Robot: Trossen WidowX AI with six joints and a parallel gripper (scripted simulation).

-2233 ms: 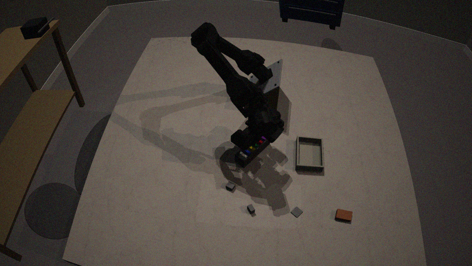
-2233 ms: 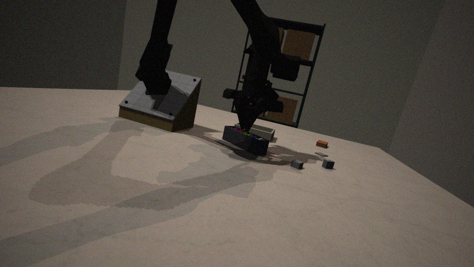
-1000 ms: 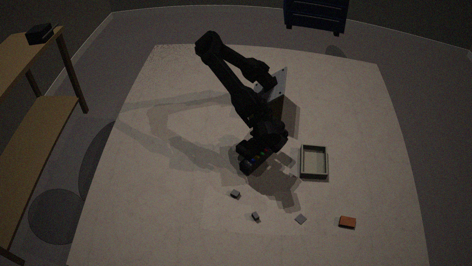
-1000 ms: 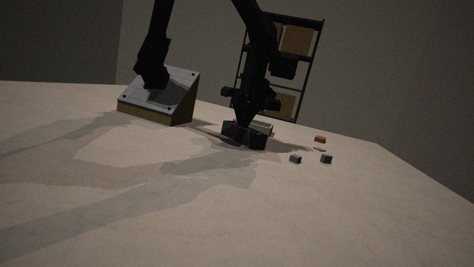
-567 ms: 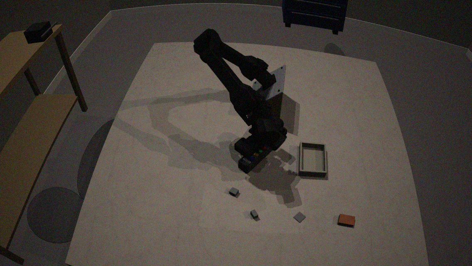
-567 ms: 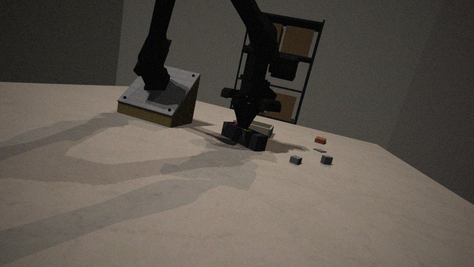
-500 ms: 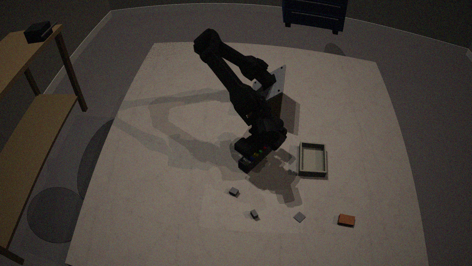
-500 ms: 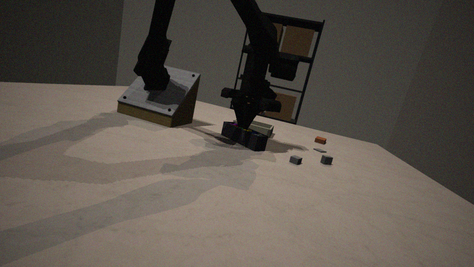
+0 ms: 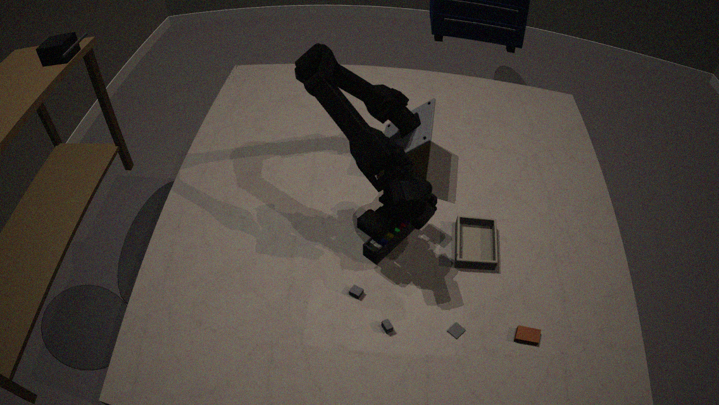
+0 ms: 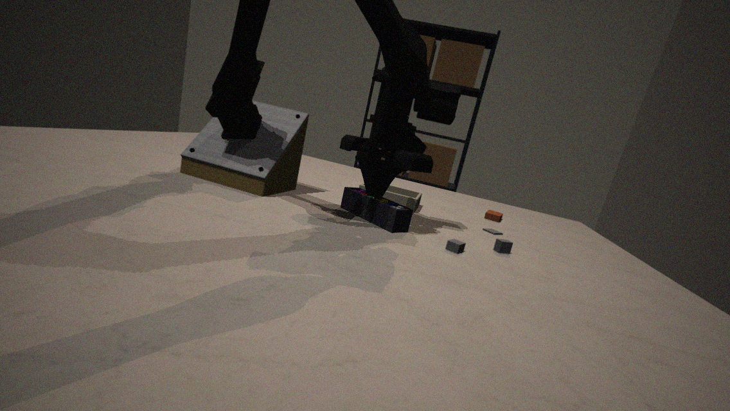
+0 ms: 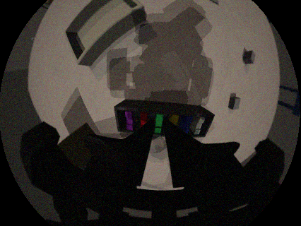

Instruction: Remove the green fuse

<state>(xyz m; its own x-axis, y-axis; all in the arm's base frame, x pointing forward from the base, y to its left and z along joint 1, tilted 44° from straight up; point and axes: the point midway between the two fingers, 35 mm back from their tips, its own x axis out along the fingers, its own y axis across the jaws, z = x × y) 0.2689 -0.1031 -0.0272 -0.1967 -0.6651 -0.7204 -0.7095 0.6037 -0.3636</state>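
Now: the green fuse 10 mm below my gripper tip. Round my gripper tip: grey tray 30 mm ahead, 200 mm to the left, 30 mm below.
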